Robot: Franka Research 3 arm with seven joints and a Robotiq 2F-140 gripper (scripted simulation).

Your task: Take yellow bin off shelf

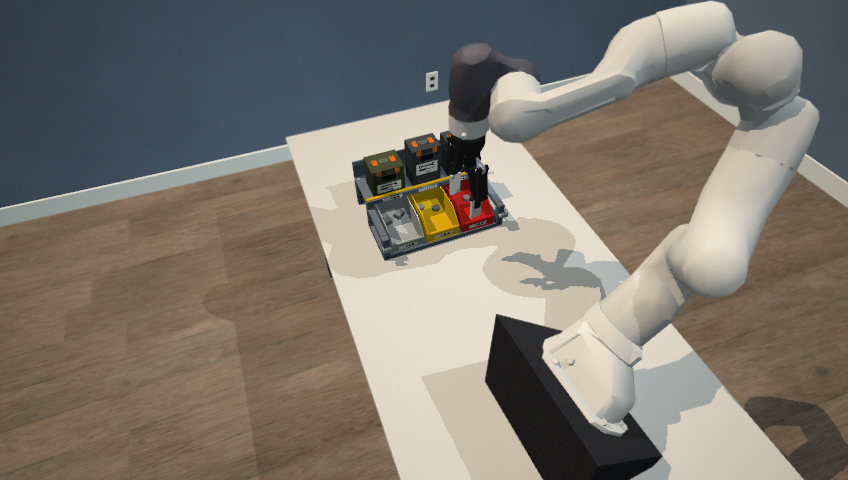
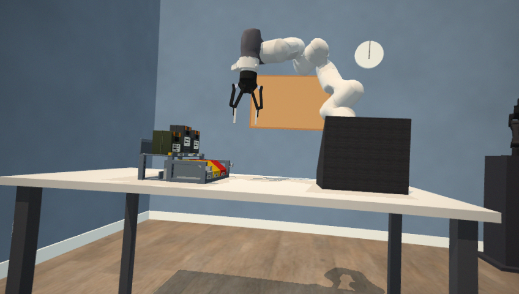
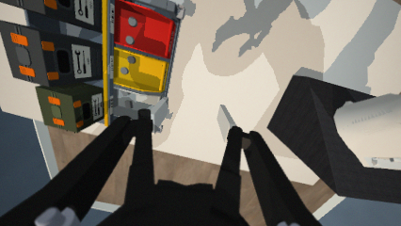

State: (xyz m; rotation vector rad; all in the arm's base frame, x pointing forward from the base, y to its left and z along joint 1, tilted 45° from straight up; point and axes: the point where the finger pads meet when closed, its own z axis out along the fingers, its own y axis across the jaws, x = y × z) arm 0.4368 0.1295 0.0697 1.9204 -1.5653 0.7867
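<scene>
Right now my hand is 23 cm above the yellow open bin, 20 cm short of it and 1 cm to the right of it. From my hand the other things lie so: grey bin: 23 cm below, 20 cm ahead, 12 cm to the left; red bin: 23 cm below, 20 cm ahead, 11 cm to the right.
</scene>
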